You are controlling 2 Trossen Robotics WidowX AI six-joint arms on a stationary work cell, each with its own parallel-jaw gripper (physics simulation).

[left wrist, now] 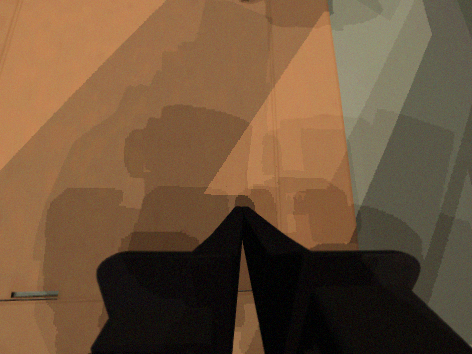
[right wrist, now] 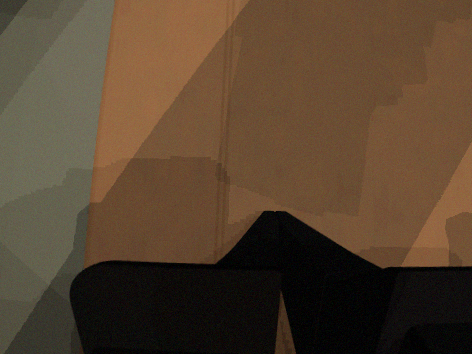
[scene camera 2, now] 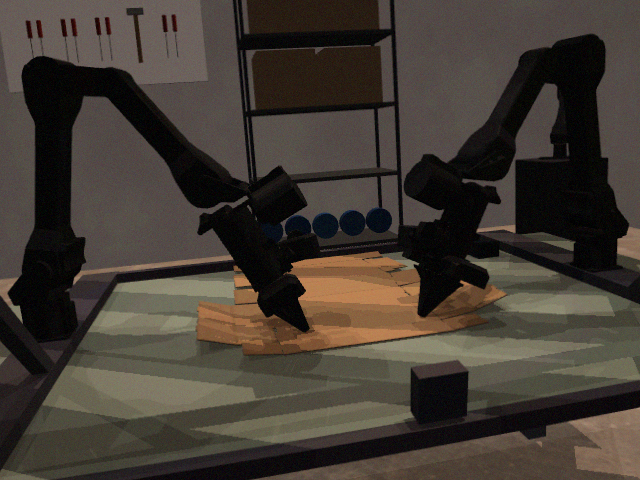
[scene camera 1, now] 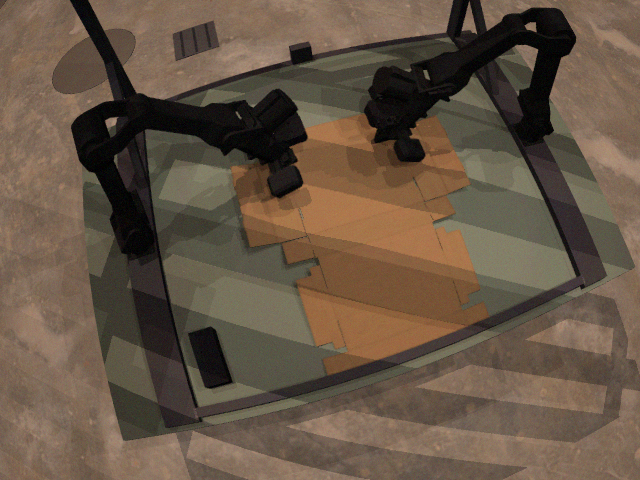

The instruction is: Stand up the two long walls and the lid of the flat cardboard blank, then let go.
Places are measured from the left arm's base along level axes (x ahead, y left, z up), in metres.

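Pixels of known places: left gripper, fingertip midpoint: (left wrist: 241, 213) (scene camera 2: 306, 330) (scene camera 1: 375, 141); right gripper, fingertip midpoint: (right wrist: 273, 222) (scene camera 2: 420, 316) (scene camera 1: 295, 160); left arm's base, origin of the base link: (scene camera 2: 51, 335) (scene camera 1: 528, 133); right arm's base, origin of the base link: (scene camera 2: 595, 266) (scene camera 1: 140, 242).
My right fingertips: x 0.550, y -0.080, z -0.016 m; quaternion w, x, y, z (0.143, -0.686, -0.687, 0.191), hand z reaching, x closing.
Note:
Ahead of a thing's pixels: the offset from my right fingertips to its top centre. "*": to the spot under its first point.
The cardboard blank @(* 0.066 m back, 0.101 m left, 0.001 m down) (scene camera 1: 341, 193) (scene camera 2: 341, 294) lies mostly flat, its end flaps bent slightly up. The far long wall (left wrist: 310, 90) (right wrist: 160, 90), beyond a crease, looks flat; the other long wall (scene camera 1: 372, 230) and the lid @(* 0.102 m back, 0.301 m left, 0.007 m up) (scene camera 1: 392, 279) lie flat. My left gripper (scene camera 2: 306, 328) (left wrist: 241, 213) is shut and empty, tips low over the base panel beside the far wall's crease. My right gripper (scene camera 2: 422, 314) (right wrist: 273, 222) is shut and empty, tips low beside the same crease toward its other end. Whether either touches cardboard is unclear. Wrists hide both gripper tips in scene camera 1.
A dark frame (scene camera 1: 170, 335) (scene camera 2: 155, 459) borders the table. A black oblong @(0.268 m ahead, 0.351 m left, 0.033 m up) (scene camera 1: 210, 356) lies at the table's lower left in scene camera 1. A small black block @(0.093 m back, 0.288 m right, 0.055 m up) (scene camera 1: 300, 52) (scene camera 2: 439, 392) stands on the edge beyond the blank. A shelf rack (scene camera 2: 396, 155) stands in the background.

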